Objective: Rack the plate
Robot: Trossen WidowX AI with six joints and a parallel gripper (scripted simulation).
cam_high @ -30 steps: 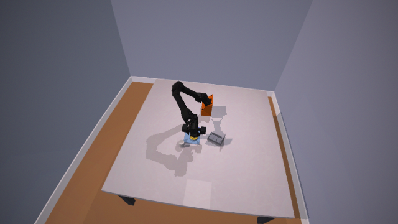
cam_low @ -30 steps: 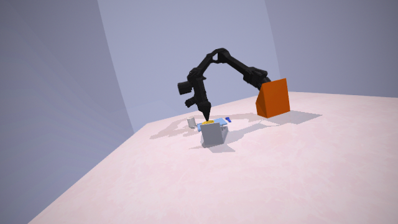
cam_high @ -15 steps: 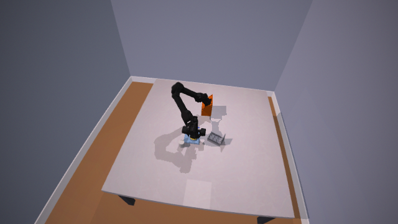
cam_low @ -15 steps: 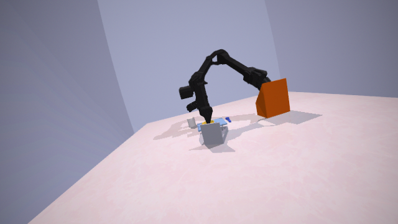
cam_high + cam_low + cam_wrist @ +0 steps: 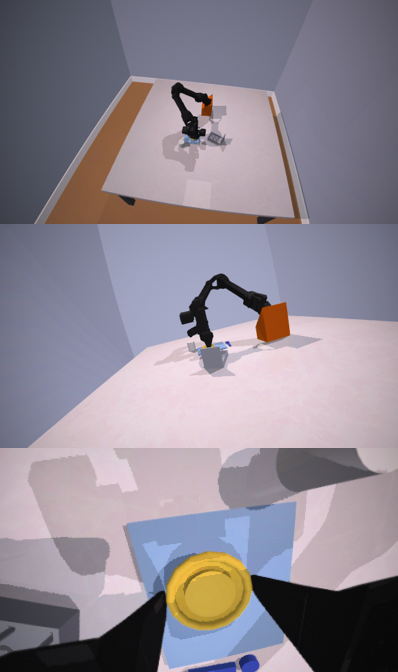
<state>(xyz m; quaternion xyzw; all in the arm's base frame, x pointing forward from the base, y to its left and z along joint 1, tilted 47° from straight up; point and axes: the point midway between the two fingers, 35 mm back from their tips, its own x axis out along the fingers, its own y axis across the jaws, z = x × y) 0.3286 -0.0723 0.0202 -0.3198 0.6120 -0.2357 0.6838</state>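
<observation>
Right now my gripper tip is 30 mm past the grey dish rack, 180 mm to the right of it and 20 mm below it. From my gripper tip the other things lie so: yellow plate: 10 mm above; blue spoon: 110 mm behind, 20 mm to the right.
</observation>
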